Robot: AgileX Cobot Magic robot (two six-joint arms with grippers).
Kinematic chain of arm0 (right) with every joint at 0, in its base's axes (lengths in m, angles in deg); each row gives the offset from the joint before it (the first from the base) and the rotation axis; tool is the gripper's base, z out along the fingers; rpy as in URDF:
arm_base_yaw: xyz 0 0 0.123 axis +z
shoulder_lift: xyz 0 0 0 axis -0.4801 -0.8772 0
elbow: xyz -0.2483 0.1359 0.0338 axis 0.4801 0.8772 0
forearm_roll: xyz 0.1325 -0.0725 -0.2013 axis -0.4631 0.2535 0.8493
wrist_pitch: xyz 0 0 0 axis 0.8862 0.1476 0.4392
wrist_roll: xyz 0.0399 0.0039 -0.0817 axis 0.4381 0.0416 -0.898
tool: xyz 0 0 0 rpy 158.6 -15.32 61.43
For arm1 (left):
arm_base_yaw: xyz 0 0 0.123 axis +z
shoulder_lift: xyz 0 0 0 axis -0.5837 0.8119 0
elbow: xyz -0.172 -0.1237 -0.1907 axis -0.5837 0.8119 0
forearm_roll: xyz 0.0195 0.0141 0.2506 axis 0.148 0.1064 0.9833
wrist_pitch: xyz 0 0 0 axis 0.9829 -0.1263 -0.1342
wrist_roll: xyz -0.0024 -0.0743 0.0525 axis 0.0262 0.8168 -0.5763
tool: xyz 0 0 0 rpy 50.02 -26.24 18.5
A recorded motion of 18 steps. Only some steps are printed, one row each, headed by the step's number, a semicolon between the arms.
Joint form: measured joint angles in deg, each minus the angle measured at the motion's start. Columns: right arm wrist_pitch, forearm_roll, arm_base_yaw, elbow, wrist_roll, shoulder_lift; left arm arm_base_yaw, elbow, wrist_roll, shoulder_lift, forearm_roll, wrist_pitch.
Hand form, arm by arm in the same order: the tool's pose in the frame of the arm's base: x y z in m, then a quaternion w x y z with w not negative. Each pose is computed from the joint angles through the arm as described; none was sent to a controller.
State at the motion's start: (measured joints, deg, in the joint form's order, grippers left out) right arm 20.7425 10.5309 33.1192 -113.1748 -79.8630 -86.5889; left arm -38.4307 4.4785 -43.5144 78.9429 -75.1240 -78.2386
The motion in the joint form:
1: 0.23 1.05 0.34 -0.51 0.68 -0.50; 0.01 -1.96 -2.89 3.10 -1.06 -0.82
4: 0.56 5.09 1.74 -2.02 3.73 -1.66; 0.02 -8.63 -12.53 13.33 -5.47 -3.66
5: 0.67 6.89 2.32 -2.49 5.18 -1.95; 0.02 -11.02 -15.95 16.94 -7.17 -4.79
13: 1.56 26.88 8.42 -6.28 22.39 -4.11; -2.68 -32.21 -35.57 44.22 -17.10 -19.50
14: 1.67 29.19 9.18 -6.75 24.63 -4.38; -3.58 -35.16 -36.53 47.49 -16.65 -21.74
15: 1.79 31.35 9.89 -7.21 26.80 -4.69; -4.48 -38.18 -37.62 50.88 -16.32 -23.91
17: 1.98 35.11 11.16 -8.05 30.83 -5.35; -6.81 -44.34 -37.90 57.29 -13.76 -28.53
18: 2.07 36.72 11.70 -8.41 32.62 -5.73; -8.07 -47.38 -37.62 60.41 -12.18 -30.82
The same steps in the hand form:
1: 0.2802 0.0632 0.2235 0.23822 -0.10195 0.93938 0.22454; 0.1171 -0.0187 0.2746 0.53068 -0.14624 0.80736 -0.21252
4: 0.2839 0.0680 0.2223 0.22577 -0.11474 0.94420 0.21060; 0.1485 -0.0243 0.2874 0.49705 -0.10057 0.83897 -0.19735
5: 0.2846 0.0697 0.2220 0.22097 -0.11910 0.94625 0.20397; 0.1606 -0.0266 0.2907 0.48447 -0.08381 0.84873 -0.19475
13: 0.2889 0.0852 0.2196 0.18467 -0.14762 0.96430 0.11931; 0.2589 -0.0624 0.3001 0.36273 0.06838 0.89860 -0.23720
14: 0.2897 0.0873 0.2196 0.18267 -0.14855 0.96575 0.10906; 0.2704 -0.0696 0.2988 0.34432 0.09245 0.90243 -0.24189
15: 0.2906 0.0892 0.2195 0.18081 -0.14864 0.96712 0.09946; 0.2824 -0.0771 0.2966 0.32614 0.11655 0.90509 -0.24669
17: 0.2926 0.0929 0.2191 0.17813 -0.14661 0.96949 0.08286; 0.3033 -0.0942 0.2906 0.28426 0.16502 0.91077 -0.24994
18: 0.2936 0.0946 0.2184 0.17658 -0.14504 0.97060 0.07566; 0.3128 -0.1033 0.2864 0.26193 0.18764 0.91318 -0.24957

